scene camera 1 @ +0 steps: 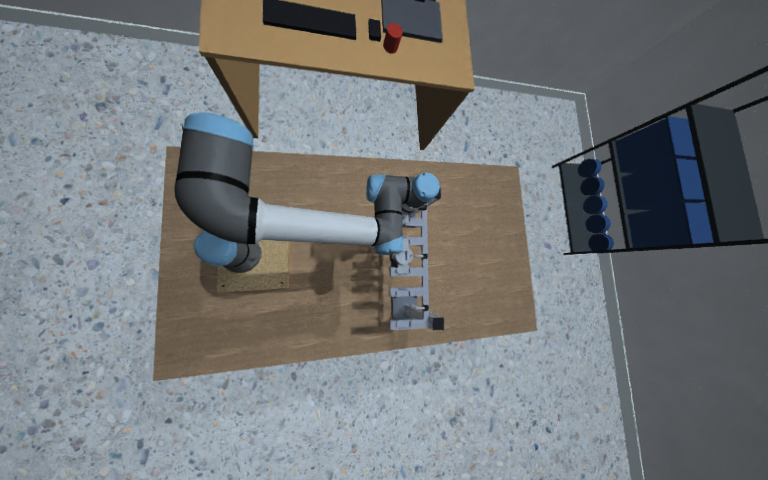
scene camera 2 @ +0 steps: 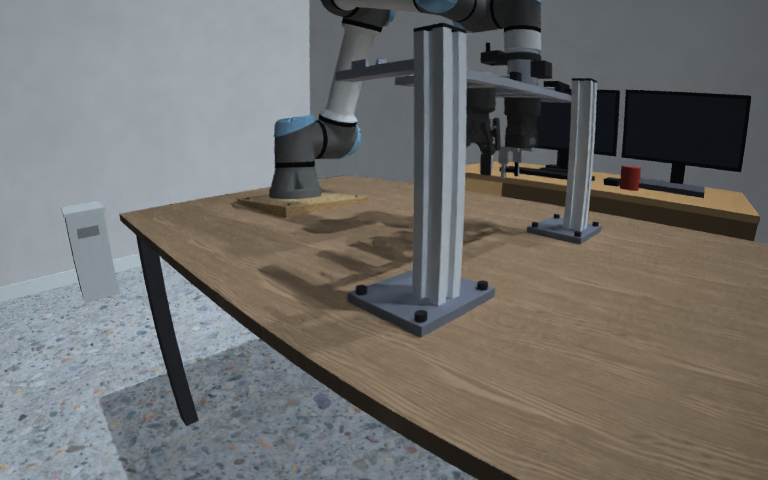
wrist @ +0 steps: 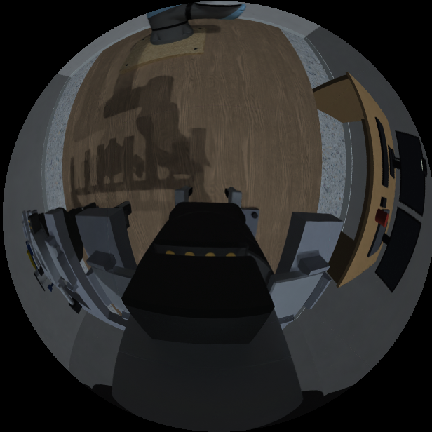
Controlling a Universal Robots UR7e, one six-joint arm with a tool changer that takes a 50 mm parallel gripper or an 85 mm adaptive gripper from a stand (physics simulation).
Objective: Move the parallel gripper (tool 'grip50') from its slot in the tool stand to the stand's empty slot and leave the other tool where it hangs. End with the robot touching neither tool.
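Seen in the pictures: arm's base at its link origin: [scene camera 1: 241,254] [scene camera 2: 295,196].
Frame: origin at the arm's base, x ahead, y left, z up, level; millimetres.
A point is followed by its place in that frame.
Note:
The parallel gripper [scene camera 2: 510,167] [wrist: 208,193] is on the arm's wrist, fingers pointing down, apart and empty. It hangs in the far end slot of the tool stand [scene camera 1: 425,226] {z 271, x 697, y -75 mm} [scene camera 2: 438,169] {z 153, x 648, y -435 mm}, the one nearest the desk. In the wrist view a fork arm [wrist: 313,235] stands on its right and another fork arm [wrist: 101,232] on its left. I cannot tell whether its plate rests on the fork. The arm's wrist hides it in scene camera 1. The adaptive gripper [scene camera 1: 403,257] [scene camera 2: 480,100] hangs in the middle slot. No tool hangs at the near end fork [scene camera 2: 376,70] {z 264, x 558, y -412 mm}.
The stand's far post [scene camera 2: 580,152] {z 159, x 752, y 22 mm} is close beside the parallel gripper. A desk [scene camera 1: 339,62] [scene camera 2: 730,200] with a red cup [scene camera 1: 392,38] [scene camera 2: 630,177] and monitors [scene camera 2: 688,130] stands past the table [scene camera 1: 481,237] {z -11, x 1121, y -171 mm}. A shelf rack [scene camera 1: 618,195] is at the right in scene camera 1.

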